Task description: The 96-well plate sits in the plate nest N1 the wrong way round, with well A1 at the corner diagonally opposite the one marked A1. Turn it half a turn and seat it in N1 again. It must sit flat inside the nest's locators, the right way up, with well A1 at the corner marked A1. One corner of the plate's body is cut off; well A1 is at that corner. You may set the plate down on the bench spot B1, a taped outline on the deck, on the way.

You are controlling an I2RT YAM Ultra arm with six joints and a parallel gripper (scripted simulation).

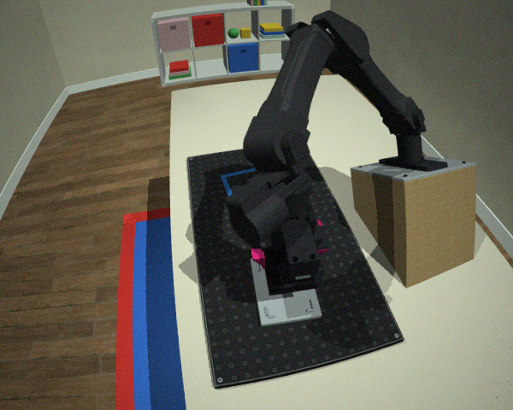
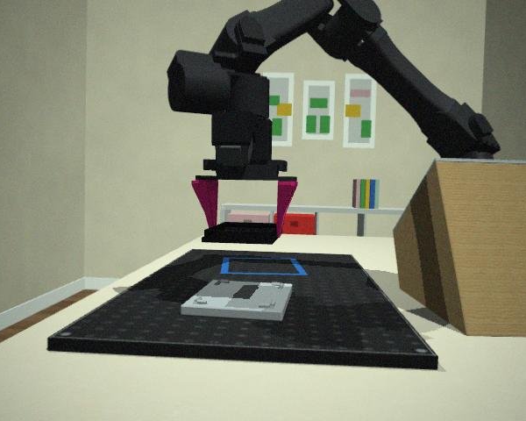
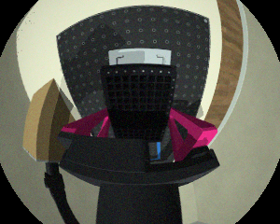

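Now: hand 90 mm above the grey plate nest N1. The rest, counted from my hand: black 96-well plate right at my hand.
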